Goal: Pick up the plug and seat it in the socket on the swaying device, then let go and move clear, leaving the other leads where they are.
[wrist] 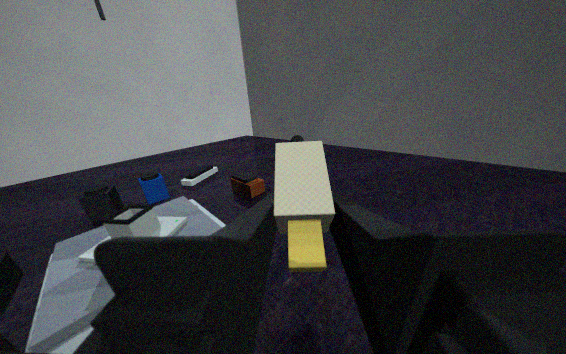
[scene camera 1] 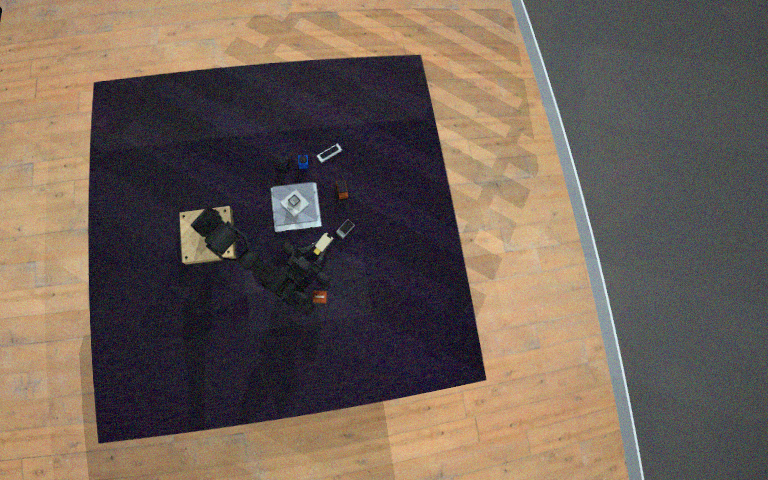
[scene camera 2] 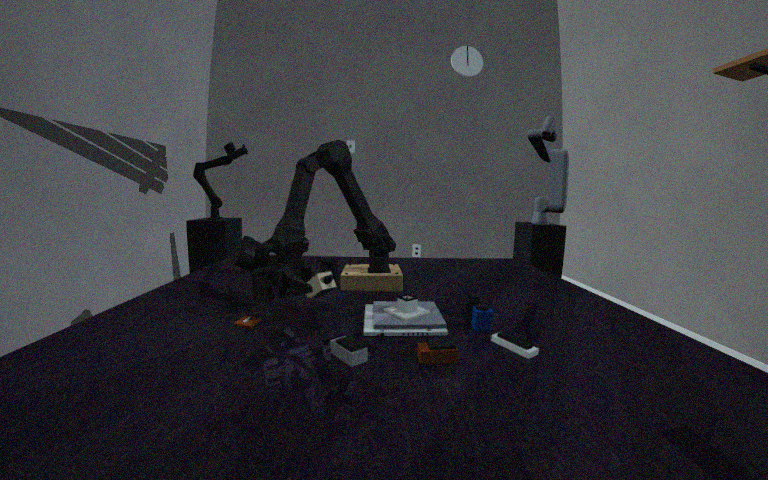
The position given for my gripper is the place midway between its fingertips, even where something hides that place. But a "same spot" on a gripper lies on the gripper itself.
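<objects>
My gripper: visible in the wrist view (301,198), scene camera 1, scene camera 2. Same spot on my gripper: (scene camera 1: 304,251) and (scene camera 2: 313,266).
</objects>
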